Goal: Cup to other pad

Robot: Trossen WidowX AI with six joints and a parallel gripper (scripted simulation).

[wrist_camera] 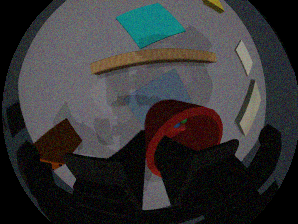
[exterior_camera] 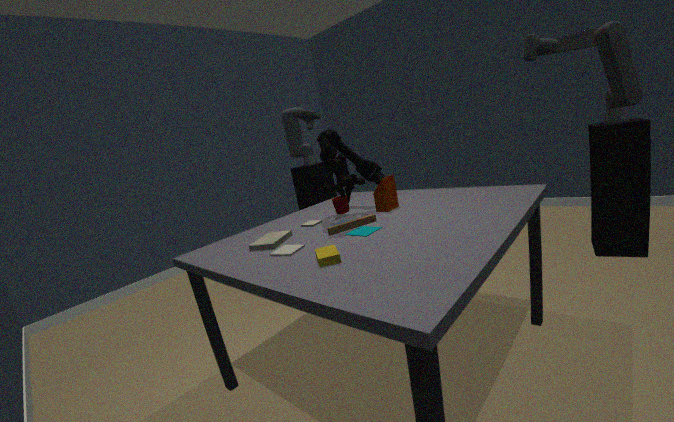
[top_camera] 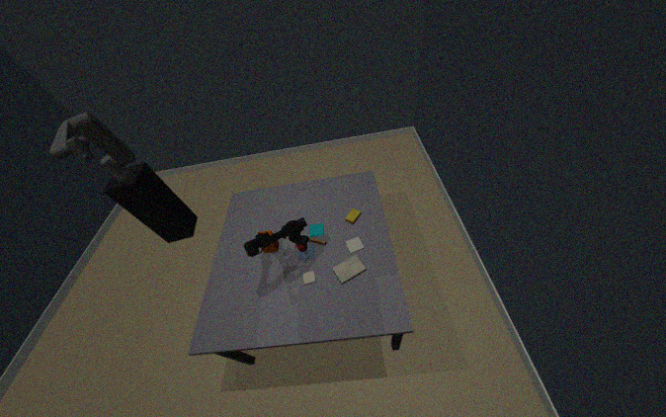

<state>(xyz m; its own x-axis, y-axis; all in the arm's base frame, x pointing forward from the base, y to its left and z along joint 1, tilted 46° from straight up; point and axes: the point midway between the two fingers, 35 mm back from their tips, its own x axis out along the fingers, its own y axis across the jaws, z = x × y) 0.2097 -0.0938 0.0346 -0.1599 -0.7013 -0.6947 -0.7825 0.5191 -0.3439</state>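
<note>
My gripper tip is 140 mm to the right of the teal pad, 130 mm short of it and 100 mm above it. The rest, counted from my gripper tip: red cup 20 mm to the right, 20 mm ahead; wooden stick 90 mm below, 80 mm ahead, 60 mm to the left; pale blue pad 100 mm below, 30 mm ahead, 20 mm to the right.
</note>
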